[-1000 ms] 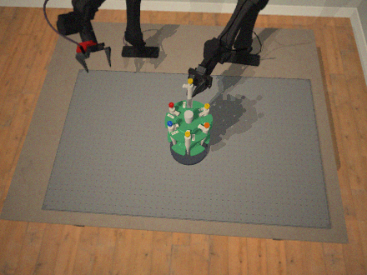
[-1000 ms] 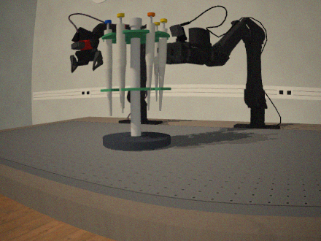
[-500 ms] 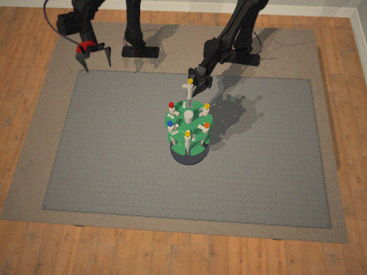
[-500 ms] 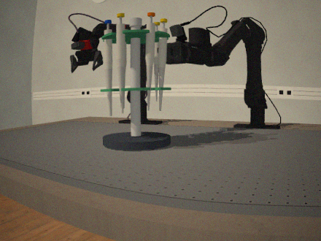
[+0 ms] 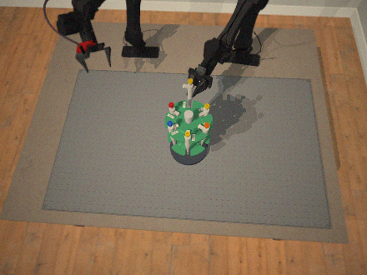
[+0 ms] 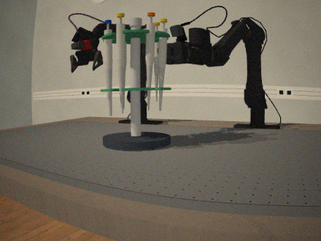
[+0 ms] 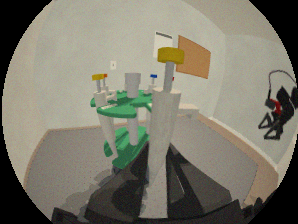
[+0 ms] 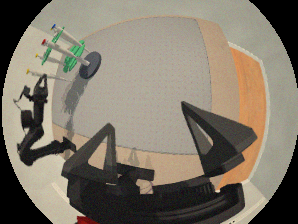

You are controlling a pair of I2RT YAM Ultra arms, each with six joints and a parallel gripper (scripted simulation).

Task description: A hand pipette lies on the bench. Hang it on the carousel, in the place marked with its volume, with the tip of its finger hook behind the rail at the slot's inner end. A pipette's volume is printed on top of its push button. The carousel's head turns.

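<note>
Right now the pipette is 20 mm below my left hand and 10 mm to the right of it.
</note>
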